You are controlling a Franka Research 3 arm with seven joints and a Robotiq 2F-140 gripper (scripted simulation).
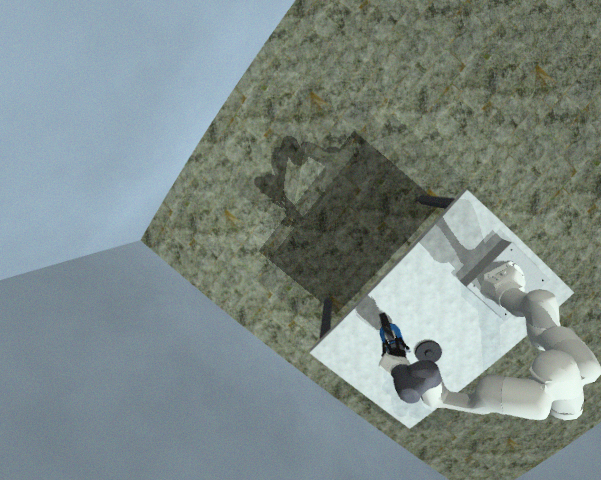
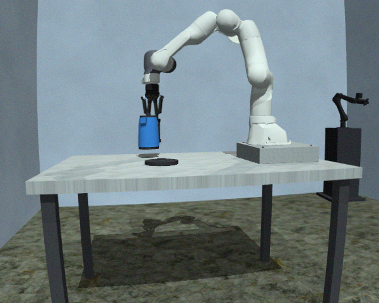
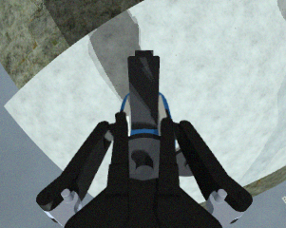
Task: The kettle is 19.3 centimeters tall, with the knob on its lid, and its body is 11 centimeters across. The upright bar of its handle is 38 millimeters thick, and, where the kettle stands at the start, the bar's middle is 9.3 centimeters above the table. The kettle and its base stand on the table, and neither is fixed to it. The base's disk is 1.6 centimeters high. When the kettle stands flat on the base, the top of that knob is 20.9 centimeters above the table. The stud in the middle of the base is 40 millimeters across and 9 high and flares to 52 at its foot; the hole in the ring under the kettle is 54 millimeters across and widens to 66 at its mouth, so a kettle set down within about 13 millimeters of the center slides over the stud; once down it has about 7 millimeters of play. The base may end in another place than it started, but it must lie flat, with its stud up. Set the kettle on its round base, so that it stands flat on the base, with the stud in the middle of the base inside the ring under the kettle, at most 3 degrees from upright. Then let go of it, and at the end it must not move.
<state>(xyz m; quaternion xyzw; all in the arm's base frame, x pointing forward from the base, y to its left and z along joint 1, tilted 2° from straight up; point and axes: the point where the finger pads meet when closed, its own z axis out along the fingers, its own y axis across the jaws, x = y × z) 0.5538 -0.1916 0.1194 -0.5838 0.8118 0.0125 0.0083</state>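
Now: the blue kettle 50 mm below my hand, 30 mm to the left of it and 10 mm ahead of it. Round my hand: black round base: 340 mm to the left, 180 mm below, 60 mm behind.
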